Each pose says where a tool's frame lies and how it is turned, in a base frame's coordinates. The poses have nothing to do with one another.
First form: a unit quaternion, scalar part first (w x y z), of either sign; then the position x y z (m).
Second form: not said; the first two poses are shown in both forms.
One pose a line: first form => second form
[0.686 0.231 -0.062 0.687 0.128 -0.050 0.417] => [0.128 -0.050 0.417 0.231 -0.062 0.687 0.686]
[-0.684 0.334 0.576 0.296 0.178 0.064 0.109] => [0.178 0.064 0.109 -0.334 -0.576 -0.296 0.684]
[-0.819 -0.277 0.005 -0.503 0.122 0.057 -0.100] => [0.122 0.057 -0.100 0.277 -0.005 0.503 0.819]
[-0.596 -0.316 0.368 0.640 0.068 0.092 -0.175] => [0.068 0.092 -0.175 0.316 -0.368 -0.640 0.596]
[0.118 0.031 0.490 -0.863 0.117 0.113 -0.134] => [0.117 0.113 -0.134 0.031 0.490 -0.863 0.118]
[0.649 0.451 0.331 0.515 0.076 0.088 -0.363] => [0.076 0.088 -0.363 0.451 0.331 0.515 0.649]
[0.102 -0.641 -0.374 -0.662 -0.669 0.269 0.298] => [-0.669 0.269 0.298 -0.641 -0.374 -0.662 0.102]
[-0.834 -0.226 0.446 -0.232 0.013 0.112 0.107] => [0.013 0.112 0.107 0.226 -0.446 0.232 0.834]
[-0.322 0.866 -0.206 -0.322 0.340 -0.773 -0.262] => [0.340 -0.773 -0.262 -0.866 0.206 0.322 0.322]
